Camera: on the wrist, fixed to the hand. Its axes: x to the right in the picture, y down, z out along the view.
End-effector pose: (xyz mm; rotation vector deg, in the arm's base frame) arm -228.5 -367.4 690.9 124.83 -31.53 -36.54
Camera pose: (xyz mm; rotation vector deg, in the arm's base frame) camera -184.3 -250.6 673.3 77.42 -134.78 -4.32
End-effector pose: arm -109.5 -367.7 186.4 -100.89 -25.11 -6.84
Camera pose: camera -154.4 -437.2 281.6 -70.96 33.34 74.23
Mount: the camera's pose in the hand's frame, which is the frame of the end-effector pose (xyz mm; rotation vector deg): -27.4 -91.4 -82.5 27.60 -23.97 85.04
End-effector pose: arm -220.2 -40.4 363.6 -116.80 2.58 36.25
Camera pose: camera -183.8 -65.0 481.9 -61.49 79.43 97.05
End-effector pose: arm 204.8 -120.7 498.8 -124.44 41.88 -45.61
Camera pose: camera 151.7 -81.6 606.3 -48.14 79.77 14.96
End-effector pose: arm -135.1 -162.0 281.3 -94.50 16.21 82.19
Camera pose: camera -26.0 -181.2 341.6 -30.51 95.80 136.39
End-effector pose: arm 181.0 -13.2 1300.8 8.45 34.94 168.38
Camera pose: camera 208.2 33.6 1186.9 -49.10 -40.95 -89.55
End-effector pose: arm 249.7 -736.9 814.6 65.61 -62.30 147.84
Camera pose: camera 253.3 -610.9 810.0 -25.12 42.07 -81.71
